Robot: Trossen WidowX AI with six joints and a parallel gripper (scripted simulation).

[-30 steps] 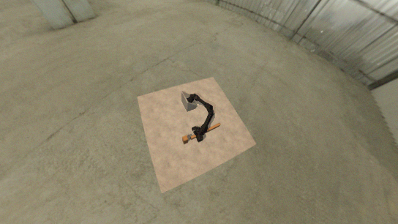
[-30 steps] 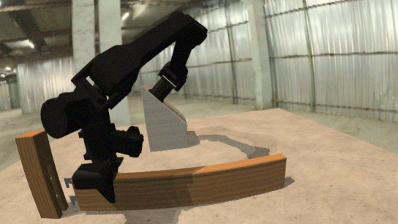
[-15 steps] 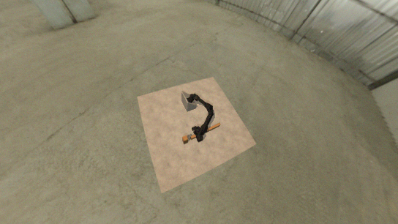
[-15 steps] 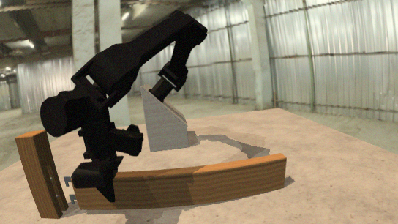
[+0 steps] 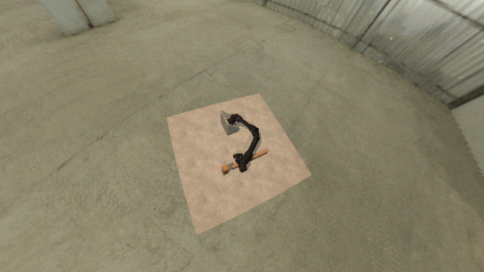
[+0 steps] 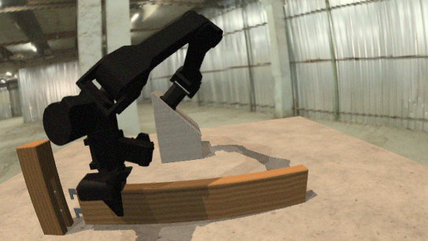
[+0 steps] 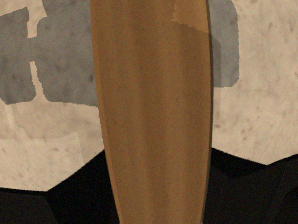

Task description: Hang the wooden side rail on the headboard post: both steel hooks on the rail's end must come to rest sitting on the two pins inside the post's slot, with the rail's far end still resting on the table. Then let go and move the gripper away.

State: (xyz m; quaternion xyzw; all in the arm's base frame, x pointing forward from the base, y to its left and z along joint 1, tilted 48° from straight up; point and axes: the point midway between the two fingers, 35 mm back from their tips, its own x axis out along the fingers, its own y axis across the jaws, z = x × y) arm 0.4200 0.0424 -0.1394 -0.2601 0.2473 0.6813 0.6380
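My gripper tip is 1 cm short of the wooden headboard post, 15 cm to the left of it and 6 cm below it.
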